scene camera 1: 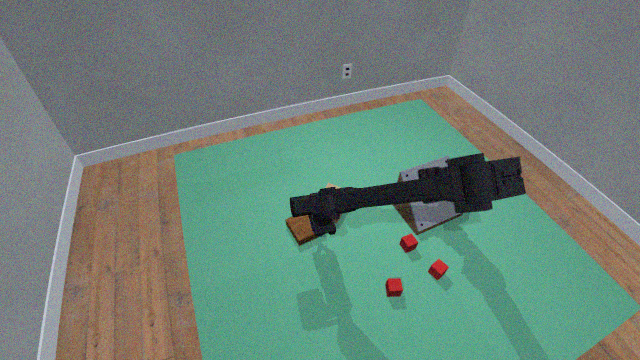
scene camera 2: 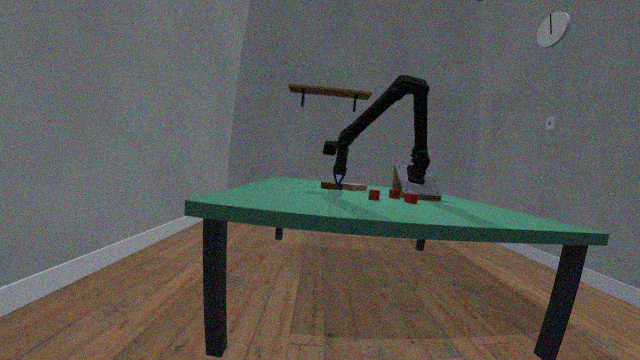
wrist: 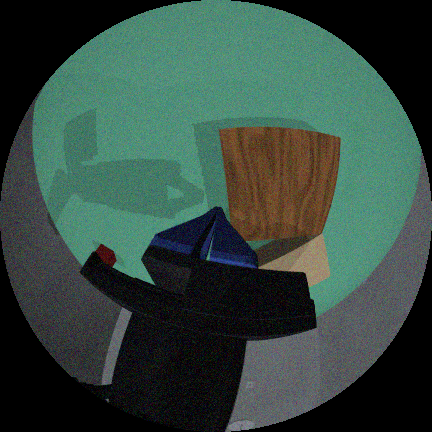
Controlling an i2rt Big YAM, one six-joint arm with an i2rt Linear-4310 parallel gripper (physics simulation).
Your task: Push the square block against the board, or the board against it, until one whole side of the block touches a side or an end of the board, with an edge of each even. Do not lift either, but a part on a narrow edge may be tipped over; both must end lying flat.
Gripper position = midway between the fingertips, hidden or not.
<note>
My gripper (wrist: 217, 212) is shut, with nothing in its grasp. Also in view: a dark brown square block (wrist: 280, 181). Also in view: a pale tan board (wrist: 307, 253).
</note>
